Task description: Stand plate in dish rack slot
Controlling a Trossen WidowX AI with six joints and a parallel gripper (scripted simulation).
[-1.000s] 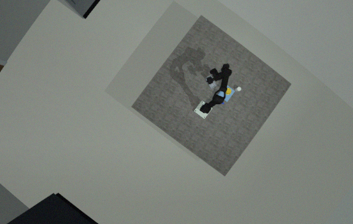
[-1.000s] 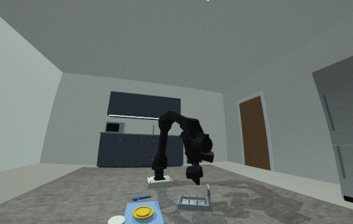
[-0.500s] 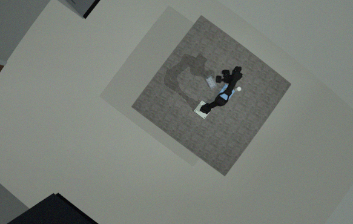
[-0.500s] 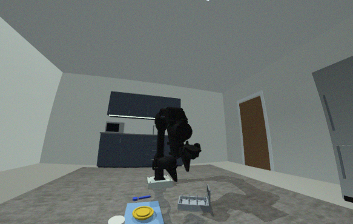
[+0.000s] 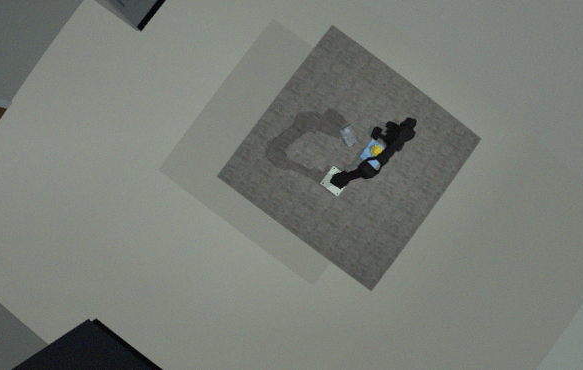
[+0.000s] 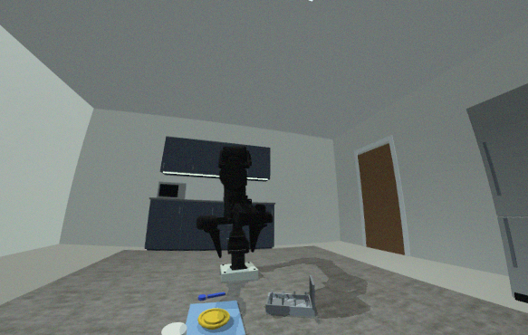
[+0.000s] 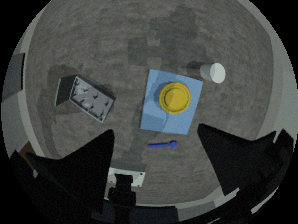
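My gripper tip is 15 cm above the yellow plate and 5 cm to the left of it. Round my gripper tip: white cup: 14 cm below, 13 cm to the right, 7 cm ahead; grey dish rack: 16 cm to the left, 14 cm below, 2 cm behind; blue spoon: 16 cm below, 15 cm behind, 5 cm to the right.
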